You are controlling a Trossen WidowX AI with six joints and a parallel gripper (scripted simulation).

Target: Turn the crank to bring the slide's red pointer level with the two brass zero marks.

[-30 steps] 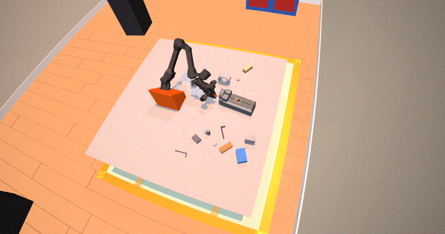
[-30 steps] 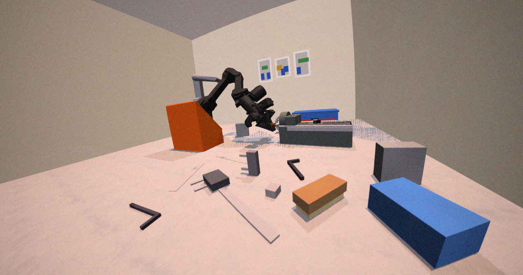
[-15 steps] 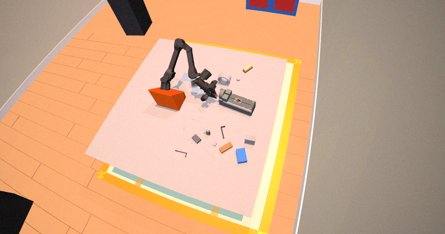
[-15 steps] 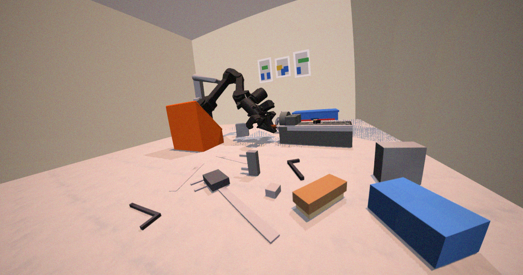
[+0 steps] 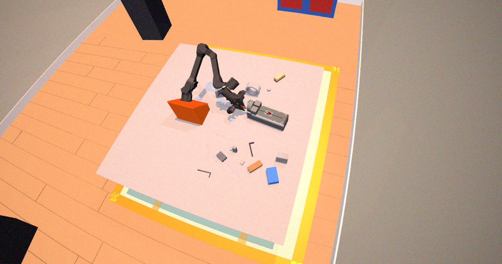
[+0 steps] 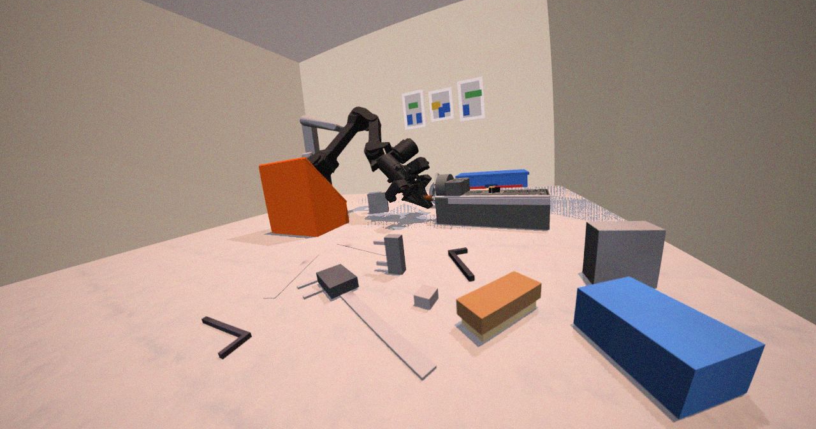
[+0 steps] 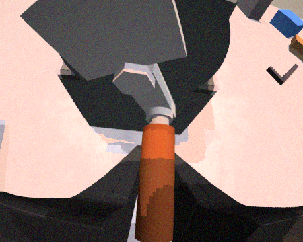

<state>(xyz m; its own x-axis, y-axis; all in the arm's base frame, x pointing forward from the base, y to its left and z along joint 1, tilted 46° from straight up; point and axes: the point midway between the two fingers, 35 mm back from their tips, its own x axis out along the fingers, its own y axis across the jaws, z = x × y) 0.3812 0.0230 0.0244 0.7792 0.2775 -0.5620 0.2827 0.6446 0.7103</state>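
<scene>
My gripper tip is 2 cm past the crank handle, 1 cm to the right of it and 3 cm below it. Round my gripper tip: red pointer (17 cm ahead, 3 cm to the right, 4 cm above); then blue block (24 cm ahead, 42 cm to the right, 2 cm below).
</scene>
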